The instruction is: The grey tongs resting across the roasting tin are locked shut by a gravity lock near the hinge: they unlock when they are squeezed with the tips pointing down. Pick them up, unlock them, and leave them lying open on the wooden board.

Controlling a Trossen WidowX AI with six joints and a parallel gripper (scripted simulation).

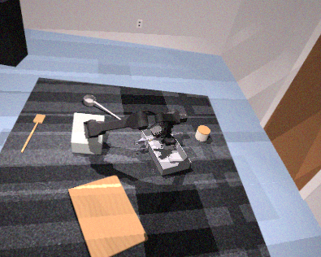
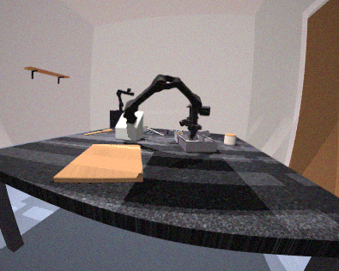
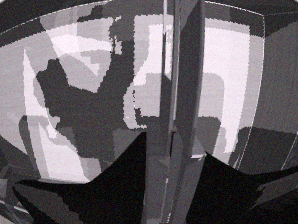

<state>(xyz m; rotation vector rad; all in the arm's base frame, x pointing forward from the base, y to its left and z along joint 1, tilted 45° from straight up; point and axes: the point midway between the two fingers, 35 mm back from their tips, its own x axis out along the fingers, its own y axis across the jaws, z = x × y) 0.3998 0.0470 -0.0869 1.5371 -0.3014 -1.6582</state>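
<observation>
The roasting tin is 5 cm to the right of my gripper tip and 2 cm ahead of it. Also, from my gripper tip: small cup: 26 cm ahead, 14 cm to the left, 1 cm above; then wooden board: 48 cm to the right, 24 cm behind, 2 cm below.
</observation>
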